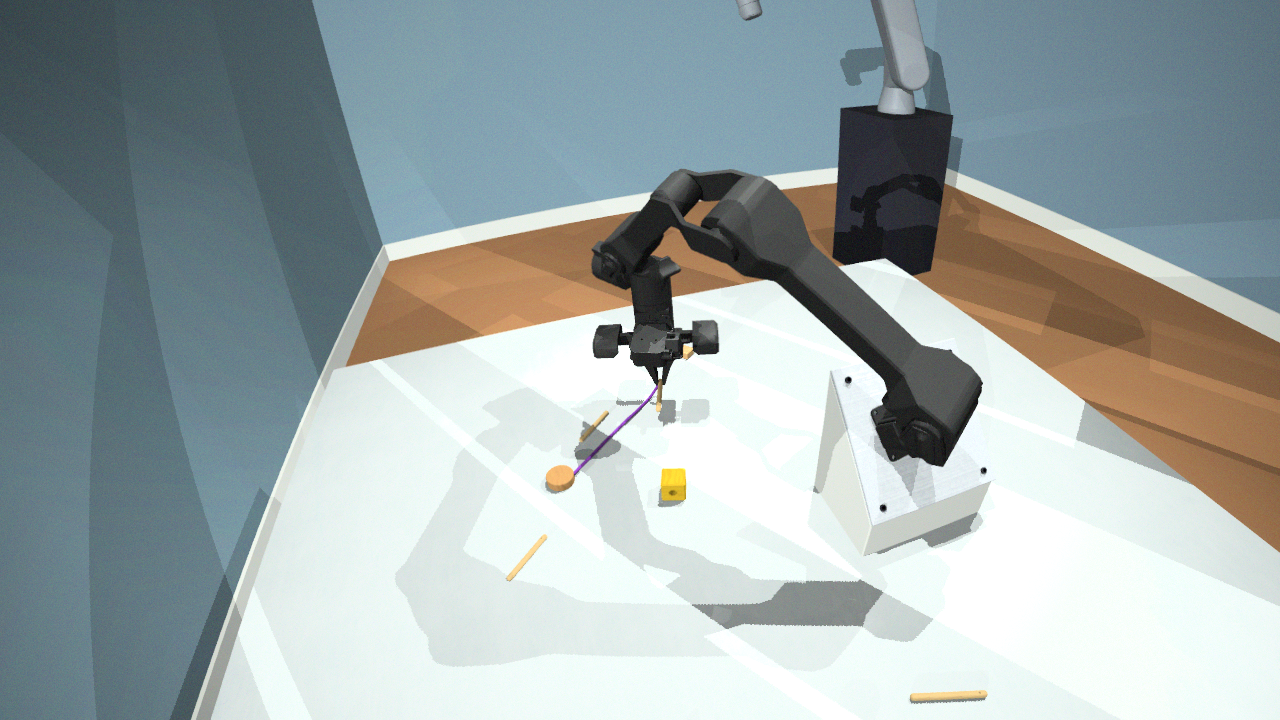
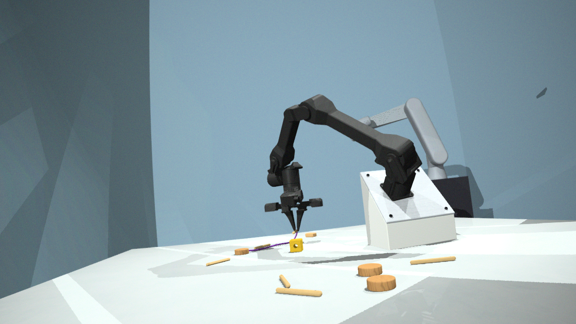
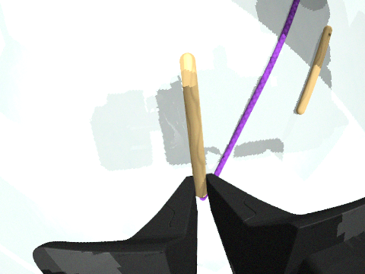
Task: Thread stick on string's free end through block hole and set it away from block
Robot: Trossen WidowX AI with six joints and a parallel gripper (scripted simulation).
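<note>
The yellow block is 190 mm to the left of my gripper tip, 60 mm ahead of it and 20 mm below it. Also, from my gripper tip: small wooden piece: 110 mm to the right, 80 mm behind, 30 mm below; round wooden button: 200 mm ahead, 110 mm to the left, 30 mm below.
</note>
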